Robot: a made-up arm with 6 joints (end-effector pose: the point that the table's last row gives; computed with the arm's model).
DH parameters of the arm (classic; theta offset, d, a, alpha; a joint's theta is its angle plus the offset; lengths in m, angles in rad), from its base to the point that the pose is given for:
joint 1: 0 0.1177 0 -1.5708
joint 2: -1.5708 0 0.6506 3.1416
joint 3: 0 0 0 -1.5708
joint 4: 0 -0.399 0 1.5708
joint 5: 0 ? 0 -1.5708
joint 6: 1.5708 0 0 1.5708
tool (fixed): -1.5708 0 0 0
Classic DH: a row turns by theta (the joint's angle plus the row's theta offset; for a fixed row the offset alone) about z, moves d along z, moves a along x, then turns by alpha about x.
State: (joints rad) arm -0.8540 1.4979 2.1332 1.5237 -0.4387 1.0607
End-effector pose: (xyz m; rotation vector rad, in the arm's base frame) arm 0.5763 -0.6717 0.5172 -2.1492 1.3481 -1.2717
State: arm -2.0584 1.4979 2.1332 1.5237 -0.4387 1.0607
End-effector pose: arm -0.4206 -0.7787 0.5172 1.0219 -2.3615 1.3124
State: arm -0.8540 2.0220 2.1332 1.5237 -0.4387 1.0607
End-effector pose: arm 0.6296 -0.7328 0.0206 -2.1352 1.5711 -0.5796
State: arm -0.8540 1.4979 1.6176 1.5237 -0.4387 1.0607
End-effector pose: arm 0.6702 -0.7794 0.3550 -2.1364 1.5683 -0.5908
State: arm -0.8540 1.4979 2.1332 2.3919 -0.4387 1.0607
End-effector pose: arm 0.6783 -0.6186 0.4805 1.9200 -1.4980 0.9563
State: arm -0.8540 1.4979 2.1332 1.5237 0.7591 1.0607
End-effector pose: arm 0.5763 -0.6717 0.5172 -2.9828 -0.0679 -0.7193
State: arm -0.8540 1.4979 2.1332 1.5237 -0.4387 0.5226
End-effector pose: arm 0.5763 -0.6717 0.5172 -1.7696 0.8697 -1.4330
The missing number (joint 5, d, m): 0.1434
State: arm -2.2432 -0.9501 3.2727 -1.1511 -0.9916 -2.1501
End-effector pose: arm 0.4728 0.6876 0.2055 -0.5089 0.3316 0.0454
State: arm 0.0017 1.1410 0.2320 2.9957 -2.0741 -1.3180
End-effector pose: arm 0.8528 0.1433 0.0868 -1.5730 -0.6706 -1.1482
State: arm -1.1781 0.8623 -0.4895 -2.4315 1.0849 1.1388
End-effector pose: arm 0.2878 -0.4106 0.1313 -1.1147 -1.1808 2.6624
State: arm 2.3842 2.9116 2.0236 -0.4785 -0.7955 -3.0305
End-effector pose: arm -0.1660 0.3322 -0.8670 0.5023 1.4461 -1.0529
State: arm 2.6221 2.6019 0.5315 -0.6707 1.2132 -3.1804
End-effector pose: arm -0.0006 0.1298 -0.7480 1.3957 1.9048 -0.2373
